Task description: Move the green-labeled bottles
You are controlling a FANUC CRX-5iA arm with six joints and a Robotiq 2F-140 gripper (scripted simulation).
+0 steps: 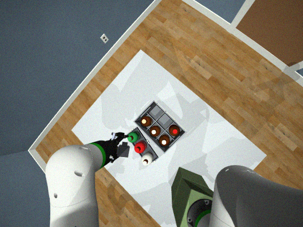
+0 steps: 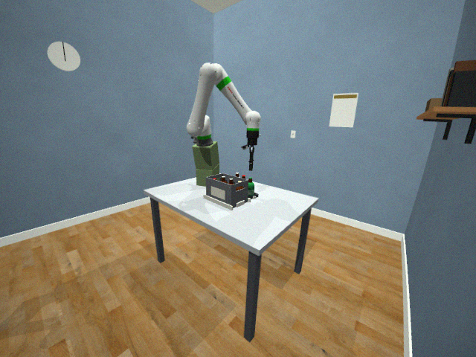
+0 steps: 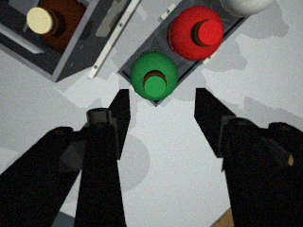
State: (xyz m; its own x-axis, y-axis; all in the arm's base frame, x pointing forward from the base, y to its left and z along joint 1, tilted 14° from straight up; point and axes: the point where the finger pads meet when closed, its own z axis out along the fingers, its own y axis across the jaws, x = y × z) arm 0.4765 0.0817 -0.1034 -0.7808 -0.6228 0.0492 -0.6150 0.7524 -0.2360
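Right now the green-labeled bottle is 170 mm below my hand. From my hand the other things lie so: white bottle 170 mm behind, 20 mm to the left, 170 mm below; then red-labeled bottle 80 mm behind, 10 mm to the left, 170 mm below; then dark tray 80 mm behind, 10 mm to the left, 240 mm below.
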